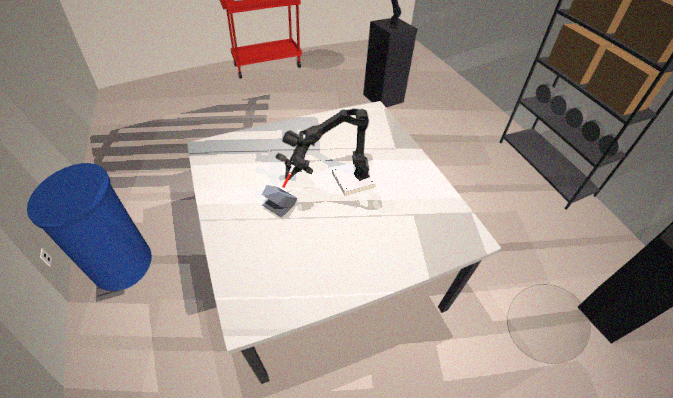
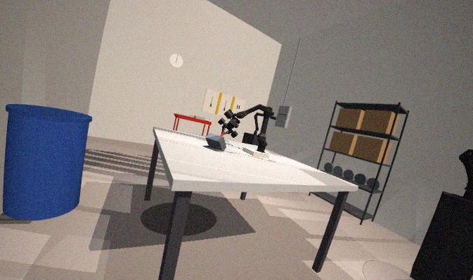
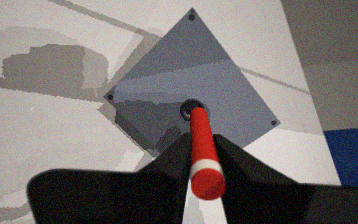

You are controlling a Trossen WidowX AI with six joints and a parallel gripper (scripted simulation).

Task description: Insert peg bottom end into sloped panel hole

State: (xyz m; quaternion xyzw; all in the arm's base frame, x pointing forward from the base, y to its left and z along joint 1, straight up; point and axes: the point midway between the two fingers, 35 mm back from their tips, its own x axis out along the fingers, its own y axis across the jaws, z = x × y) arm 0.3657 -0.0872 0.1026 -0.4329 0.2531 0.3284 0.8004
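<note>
Now: gripper tip 70 mm above the grey sloped panel, 60 mm short of it and 30 mm to the right of it. The rest, counted from my gripper tip: red round peg (10 mm behind, 10 mm above).
</note>
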